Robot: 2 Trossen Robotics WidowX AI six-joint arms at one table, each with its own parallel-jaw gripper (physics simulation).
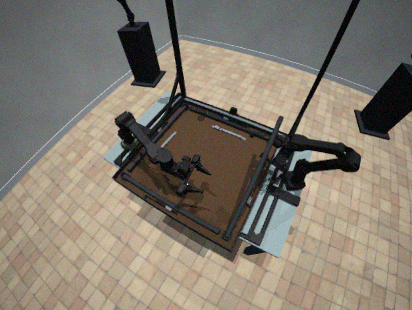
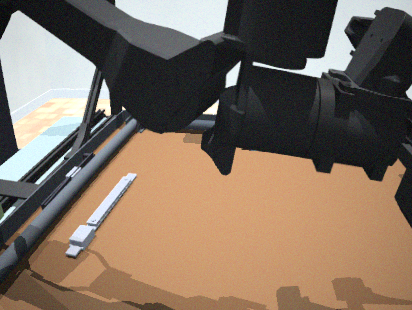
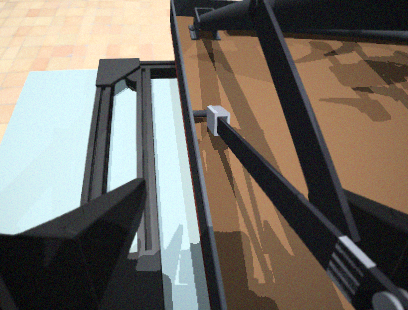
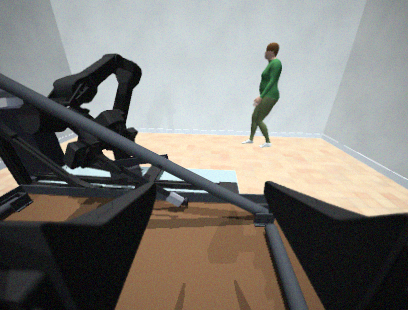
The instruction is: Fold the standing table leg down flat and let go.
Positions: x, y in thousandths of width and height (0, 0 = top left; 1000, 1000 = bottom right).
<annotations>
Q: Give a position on a brown table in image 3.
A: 857, 263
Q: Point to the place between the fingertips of my left gripper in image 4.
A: At 327, 534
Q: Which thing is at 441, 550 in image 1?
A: My right gripper.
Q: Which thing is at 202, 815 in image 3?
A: My left gripper.
</annotations>
